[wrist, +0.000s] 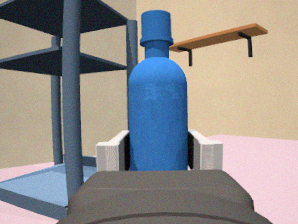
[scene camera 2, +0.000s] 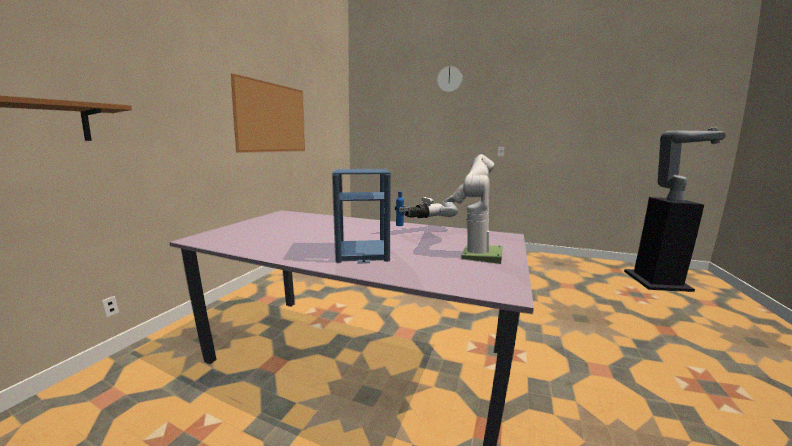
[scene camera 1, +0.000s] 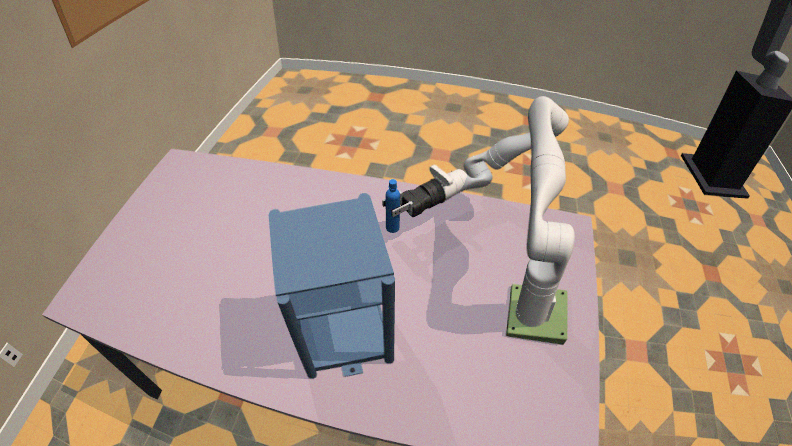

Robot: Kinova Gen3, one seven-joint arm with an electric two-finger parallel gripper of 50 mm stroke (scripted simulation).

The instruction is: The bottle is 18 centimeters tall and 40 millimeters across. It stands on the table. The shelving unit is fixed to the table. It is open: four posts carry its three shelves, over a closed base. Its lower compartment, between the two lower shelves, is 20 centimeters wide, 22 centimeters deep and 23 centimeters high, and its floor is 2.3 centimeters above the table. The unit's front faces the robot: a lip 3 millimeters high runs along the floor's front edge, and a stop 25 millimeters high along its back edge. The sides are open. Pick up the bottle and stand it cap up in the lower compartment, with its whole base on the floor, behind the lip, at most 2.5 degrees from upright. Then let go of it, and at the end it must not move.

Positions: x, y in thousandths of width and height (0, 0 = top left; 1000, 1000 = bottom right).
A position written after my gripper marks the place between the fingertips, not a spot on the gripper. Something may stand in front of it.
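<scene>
My gripper (scene camera 1: 489, 467) is in view, and I see my gripper in the wrist view (wrist: 532, 645) too. I also see a blue bottle (wrist: 529, 395). There is a blue shelving unit (scene camera 1: 429, 550) as well, and I see the blue shelving unit in the wrist view (wrist: 176, 819) too.
</scene>
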